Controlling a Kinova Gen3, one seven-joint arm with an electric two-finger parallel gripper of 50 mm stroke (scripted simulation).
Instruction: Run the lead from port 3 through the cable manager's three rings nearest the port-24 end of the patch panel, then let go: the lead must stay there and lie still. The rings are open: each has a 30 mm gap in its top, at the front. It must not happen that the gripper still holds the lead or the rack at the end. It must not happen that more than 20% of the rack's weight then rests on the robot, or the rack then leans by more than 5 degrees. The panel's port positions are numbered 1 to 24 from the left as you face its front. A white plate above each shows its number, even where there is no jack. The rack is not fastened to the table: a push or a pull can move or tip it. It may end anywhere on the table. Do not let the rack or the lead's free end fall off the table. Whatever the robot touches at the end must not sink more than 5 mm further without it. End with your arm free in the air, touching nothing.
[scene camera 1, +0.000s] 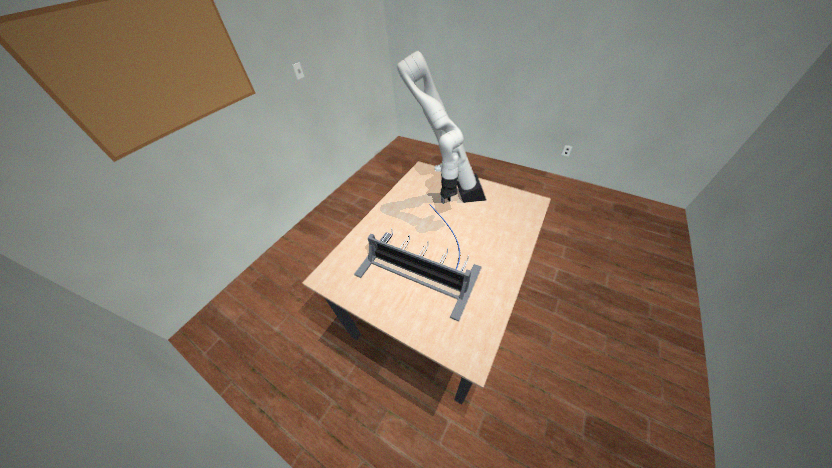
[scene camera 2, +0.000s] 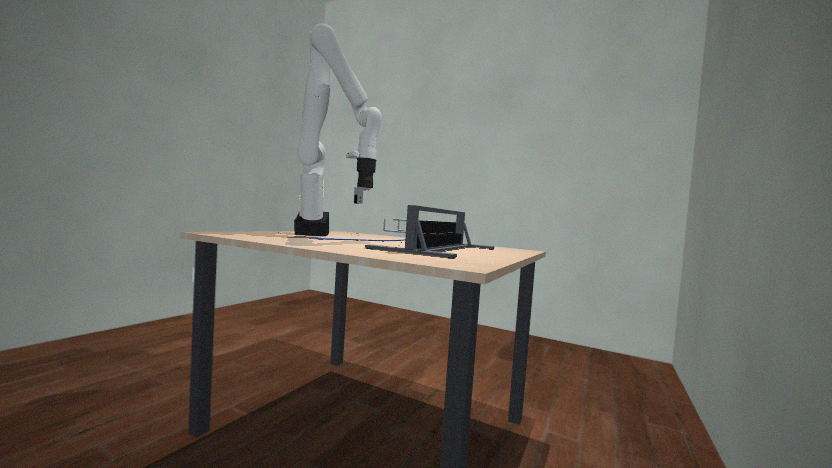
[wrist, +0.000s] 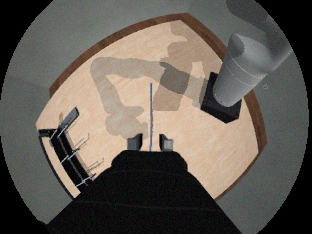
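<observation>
Grey rack (scene camera 1: 445, 275), also (scene camera 2: 451, 233) and (wrist: 75, 171). My gripper (wrist: 150, 139).
</observation>
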